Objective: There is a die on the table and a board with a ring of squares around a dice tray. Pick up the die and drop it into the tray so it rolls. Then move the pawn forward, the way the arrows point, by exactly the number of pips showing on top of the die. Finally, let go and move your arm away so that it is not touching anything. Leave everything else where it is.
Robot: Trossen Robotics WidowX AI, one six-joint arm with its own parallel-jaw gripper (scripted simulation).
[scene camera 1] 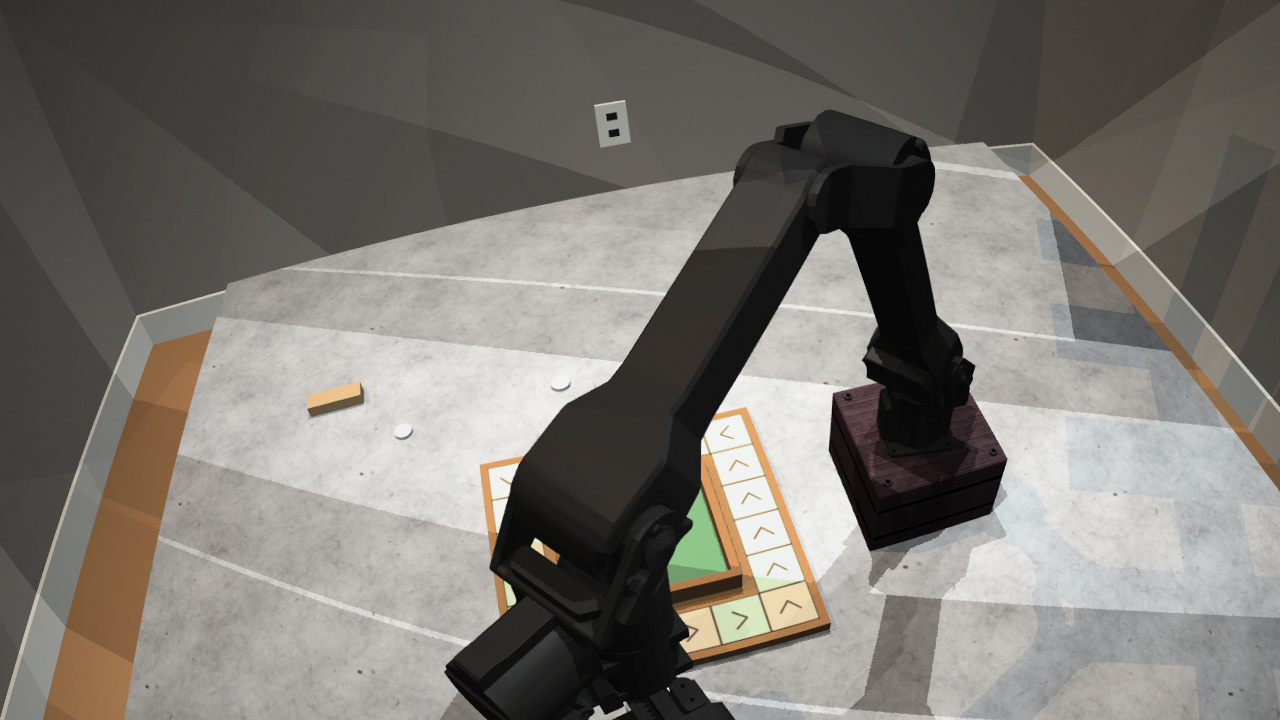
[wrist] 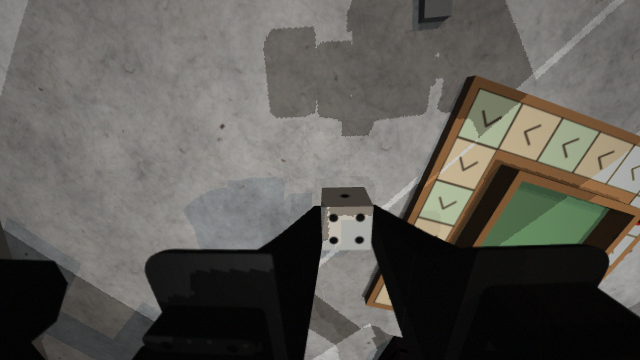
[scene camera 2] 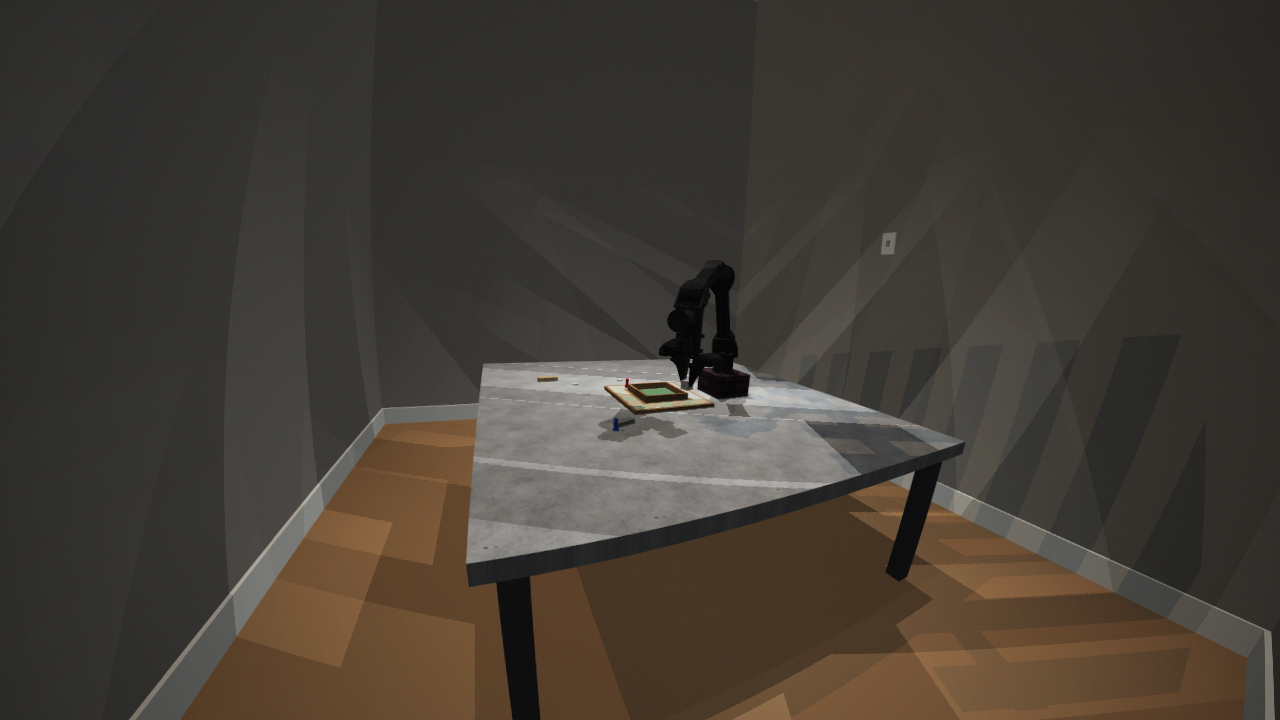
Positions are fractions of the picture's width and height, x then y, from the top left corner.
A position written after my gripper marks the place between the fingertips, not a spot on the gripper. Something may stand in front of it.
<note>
My gripper (wrist: 0.54,0.59) carries a white die. I also see a tan wooden block (scene camera 1: 0.26,0.56) and a green dice tray (scene camera 1: 0.55,0.77).
The green dice tray shows as well in the wrist view (wrist: 0.84,0.60). The wrist view misses the tan wooden block: it is out of frame.
</note>
